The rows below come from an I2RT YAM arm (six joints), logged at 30 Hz.
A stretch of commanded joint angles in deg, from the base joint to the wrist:
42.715 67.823 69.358 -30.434 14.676 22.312
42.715 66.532 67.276 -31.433 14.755 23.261
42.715 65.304 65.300 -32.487 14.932 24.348
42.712 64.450 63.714 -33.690 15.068 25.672
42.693 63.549 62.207 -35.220 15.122 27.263
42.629 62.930 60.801 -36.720 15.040 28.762
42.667 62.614 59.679 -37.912 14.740 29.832
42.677 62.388 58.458 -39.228 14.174 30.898
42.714 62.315 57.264 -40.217 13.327 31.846
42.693 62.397 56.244 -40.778 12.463 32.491
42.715 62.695 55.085 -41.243 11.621 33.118
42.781 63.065 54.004 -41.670 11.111 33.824
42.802 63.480 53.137 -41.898 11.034 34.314
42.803 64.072 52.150 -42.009 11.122 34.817
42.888 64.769 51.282 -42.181 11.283 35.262
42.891 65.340 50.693 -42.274 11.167 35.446
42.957 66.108 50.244 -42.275 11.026 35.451
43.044 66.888 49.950 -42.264 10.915 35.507
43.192 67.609 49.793 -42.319 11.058 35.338
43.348 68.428 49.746 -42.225 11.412 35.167
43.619 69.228 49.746 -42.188 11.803 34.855
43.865 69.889 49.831 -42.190 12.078 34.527
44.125 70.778 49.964 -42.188 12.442 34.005
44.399 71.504 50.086 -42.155 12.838 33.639
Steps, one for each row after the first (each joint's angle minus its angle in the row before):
0.000 -1.291 -2.082 -0.999 0.079 0.949
0.000 -1.228 -1.976 -1.054 0.177 1.087
-0.003 -0.854 -1.586 -1.203 0.136 1.324
-0.019 -0.901 -1.507 -1.530 0.054 1.591
-0.064 -0.619 -1.406 -1.500 -0.082 1.499
0.038 -0.316 -1.122 -1.192 -0.300 1.070
0.010 -0.226 -1.221 -1.316 -0.566 1.066
0.037 -0.073 -1.194 -0.989 -0.847 0.948
-0.021 0.082 -1.020 -0.561 -0.864 0.645
0.022 0.298 -1.159 -0.465 -0.842 0.627
0.066 0.370 -1.081 -0.427 -0.510 0.706
0.021 0.415 -0.867 -0.228 -0.077 0.490
0.001 0.592 -0.987 -0.111 0.088 0.503
0.085 0.697 -0.868 -0.172 0.161 0.445
0.003 0.571 -0.589 -0.093 -0.116 0.184
0.066 0.768 -0.449 -0.001 -0.141 0.005
0.087 0.780 -0.294 0.011 -0.111 0.056
0.148 0.721 -0.157 -0.055 0.143 -0.169
0.156 0.819 -0.047 0.094 0.354 -0.171
0.271 0.800 0.000 0.037 0.391 -0.312
0.246 0.661 0.085 -0.002 0.275 -0.328
0.260 0.889 0.133 0.002 0.364 -0.522
0.274 0.726 0.122 0.033 0.396 -0.366

